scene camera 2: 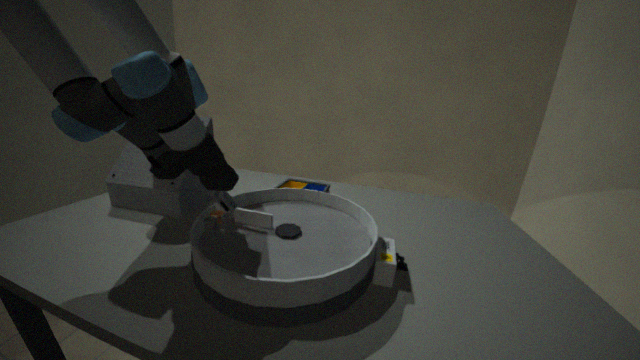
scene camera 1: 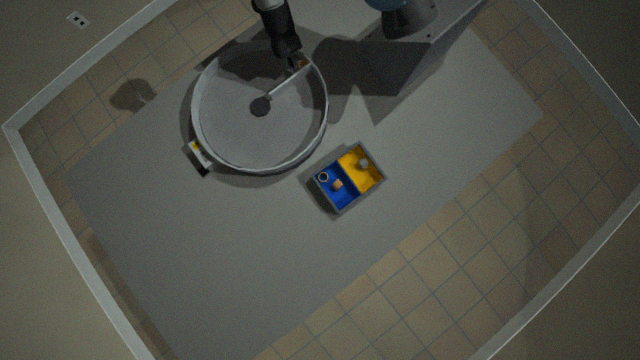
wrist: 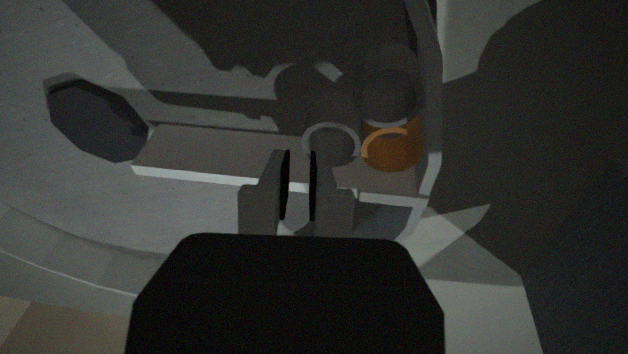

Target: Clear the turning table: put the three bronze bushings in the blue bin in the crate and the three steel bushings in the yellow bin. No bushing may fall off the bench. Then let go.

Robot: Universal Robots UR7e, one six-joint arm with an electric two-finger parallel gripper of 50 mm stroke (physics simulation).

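Seen in the pictures: gripper, fingertip midpoint: [scene camera 2: 231,208] [scene camera 1: 291,68] [wrist: 299,171]; arm's base, origin of the base link: [scene camera 1: 410,24].
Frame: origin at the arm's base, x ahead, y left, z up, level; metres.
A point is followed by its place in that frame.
Note:
My gripper [scene camera 1: 291,64] @(y -0.110, x 0.335, z -0.093 m) [scene camera 2: 227,204] @(y -0.110, x 0.335, z -0.093 m) [wrist: 299,171] @(y -0.110, x 0.335, z -0.093 m) is partly open and empty, low over the turning table [scene camera 1: 194,107] @(y -0.180, x 0.650, z -0.111 m) [scene camera 2: 280,294] @(y -0.267, x 0.562, z -0.126 m). In the wrist view a steel bushing [wrist: 331,112] @(y -0.126, x 0.325, z -0.123 m) stands just beyond the fingertips, its rim partly behind the right finger. A dark second steel bushing [wrist: 389,97] @(y -0.132, x 0.296, z -0.137 m) and a bronze bushing [scene camera 1: 302,63] @(y -0.126, x 0.287, z -0.132 m) [scene camera 2: 216,214] @(y -0.106, x 0.280, z -0.124 m) [wrist: 395,154] @(y -0.102, x 0.284, z -0.126 m) stand to its right by the table wall. The blue bin [scene camera 1: 344,199] @(y 0.310, x 0.409, z -0.187 m) [scene camera 2: 316,187] @(y 0.325, x 0.397, z -0.162 m) holds two bronze bushings, one upright and one on its side [scene camera 1: 337,184] @(y 0.259, x 0.405, z -0.156 m). The yellow bin [scene camera 1: 370,181] @(y 0.308, x 0.307, z -0.187 m) [scene camera 2: 293,185] @(y 0.320, x 0.293, z -0.170 m) holds a steel bushing [scene camera 1: 363,163] @(y 0.248, x 0.301, z -0.156 m).
A straight fence [scene camera 1: 287,84] @(y -0.082, x 0.368, z -0.115 m) [scene camera 2: 254,218] @(y -0.088, x 0.386, z -0.118 m) [wrist: 210,150] @(y -0.087, x 0.391, z -0.119 m) runs from near the dark hub [scene camera 1: 260,107] @(y -0.072, x 0.476, z -0.132 m) [scene camera 2: 288,231] @(y -0.084, x 0.480, z -0.132 m) [wrist: 95,120] @(y -0.083, x 0.473, z -0.132 m) to the wall, close by the bushings. A small box [scene camera 1: 201,152] @(y -0.052, x 0.707, z -0.135 m) [scene camera 2: 385,267] @(y -0.102, x 0.711, z -0.146 m) sits on the table's outside. The robot's pedestal [scene camera 2: 145,197] @(y -0.098, x -0.025, z -0.141 m) stands behind.

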